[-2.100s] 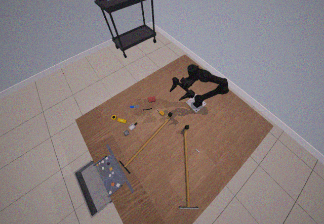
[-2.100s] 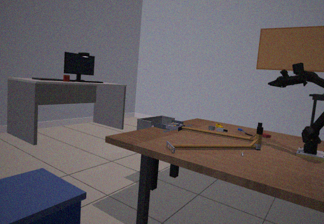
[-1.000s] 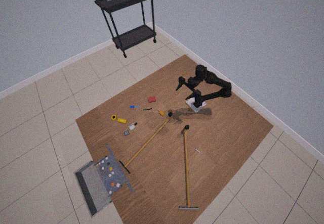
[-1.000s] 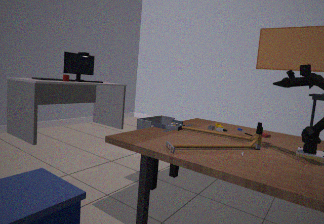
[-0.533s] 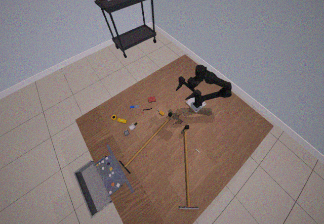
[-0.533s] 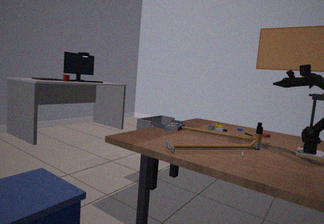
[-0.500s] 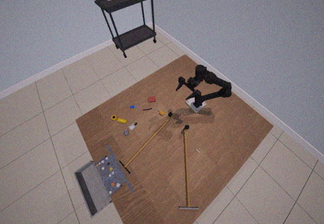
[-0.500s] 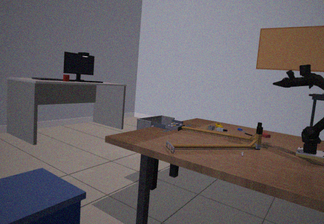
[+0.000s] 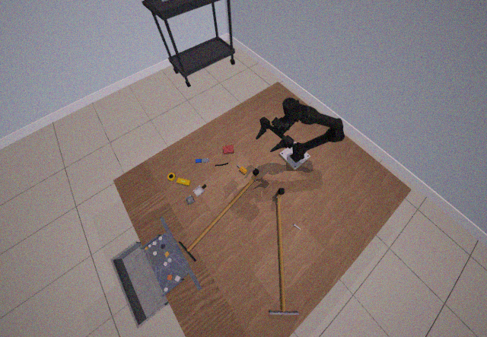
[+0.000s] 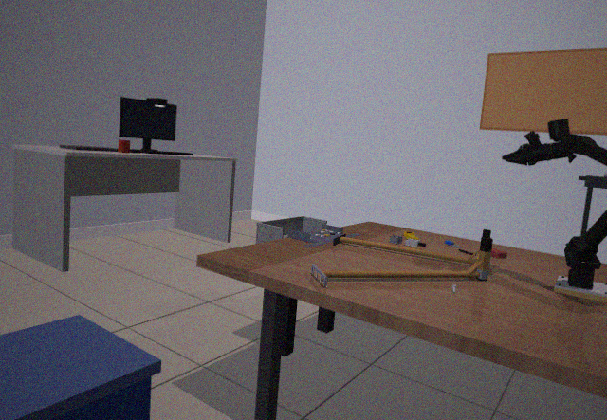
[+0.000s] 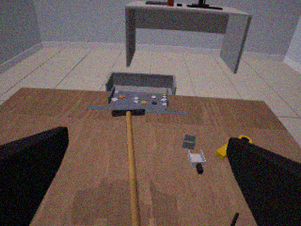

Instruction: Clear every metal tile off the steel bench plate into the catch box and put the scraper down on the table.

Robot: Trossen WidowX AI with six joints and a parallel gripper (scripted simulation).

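The long scraper lies 30 cm ahead of my gripper tip, 6 cm to the left of it and 35 cm below it. The rest, counted from my gripper tip: black strip 15 cm ahead, 21 cm to the right, 41 cm below; then yellow ribbed bit 6 cm ahead, 9 cm to the right, 40 cm below; then red block 5 cm ahead, 28 cm to the right, 40 cm below.
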